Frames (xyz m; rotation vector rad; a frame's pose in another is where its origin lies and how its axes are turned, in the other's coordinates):
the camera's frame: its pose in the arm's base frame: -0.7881 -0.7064 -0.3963 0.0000 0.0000 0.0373
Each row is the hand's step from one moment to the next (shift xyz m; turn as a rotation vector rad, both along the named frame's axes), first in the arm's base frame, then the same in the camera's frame.
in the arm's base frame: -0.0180 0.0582 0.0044 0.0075 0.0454 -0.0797
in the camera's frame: -0.0158 0.0588 0.0044 0.0092 0.0451 -0.0797
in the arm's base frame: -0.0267 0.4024 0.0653 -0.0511 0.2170 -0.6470
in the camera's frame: -0.0117 0.4031 0.0653 -0.0430 0.2188 -0.6470
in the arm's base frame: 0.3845 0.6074 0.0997 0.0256 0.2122 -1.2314
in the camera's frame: 0.4069 0.5926 0.0997 0.0335 0.2111 -1.2314
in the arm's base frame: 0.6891 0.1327 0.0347 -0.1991 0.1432 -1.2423
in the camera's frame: 0.6936 0.1069 0.0347 -0.1936 0.1505 -1.2423
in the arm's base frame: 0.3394 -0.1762 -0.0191 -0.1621 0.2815 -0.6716
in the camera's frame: 0.3326 -0.1887 -0.0191 -0.1515 0.2873 -0.6716
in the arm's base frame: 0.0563 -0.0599 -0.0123 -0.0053 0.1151 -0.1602
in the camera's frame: 0.0540 -0.0620 -0.0123 -0.0010 0.1152 -0.1602
